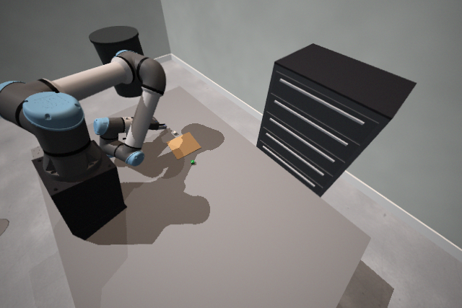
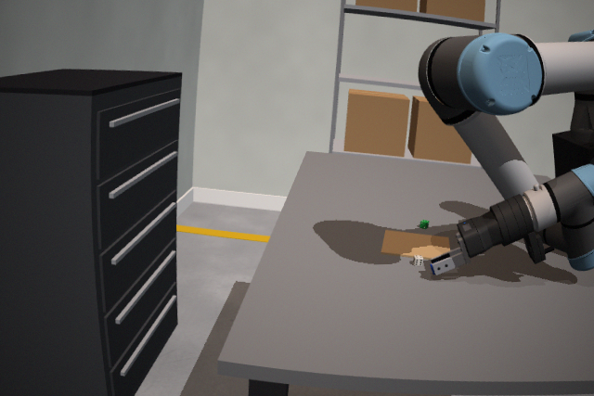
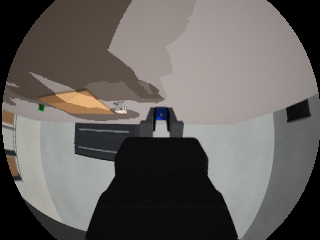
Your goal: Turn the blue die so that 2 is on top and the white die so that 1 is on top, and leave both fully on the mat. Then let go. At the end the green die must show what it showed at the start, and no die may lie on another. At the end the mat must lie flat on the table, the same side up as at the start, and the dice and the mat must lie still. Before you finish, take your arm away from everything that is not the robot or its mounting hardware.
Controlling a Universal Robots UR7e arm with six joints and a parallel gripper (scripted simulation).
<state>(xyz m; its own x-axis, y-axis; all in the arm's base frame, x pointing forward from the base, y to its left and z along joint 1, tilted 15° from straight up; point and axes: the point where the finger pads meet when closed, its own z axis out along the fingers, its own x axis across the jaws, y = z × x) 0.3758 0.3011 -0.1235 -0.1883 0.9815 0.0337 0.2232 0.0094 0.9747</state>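
Right now the blue die is 10 mm ahead of my hand and 10 mm below it. Also, from my hand: orange mat 60 mm ahead, 160 mm to the right, 30 mm below; green die 60 mm ahead, 290 mm to the right, 20 mm below; white die 50 mm ahead, 60 mm to the right, 20 mm below.
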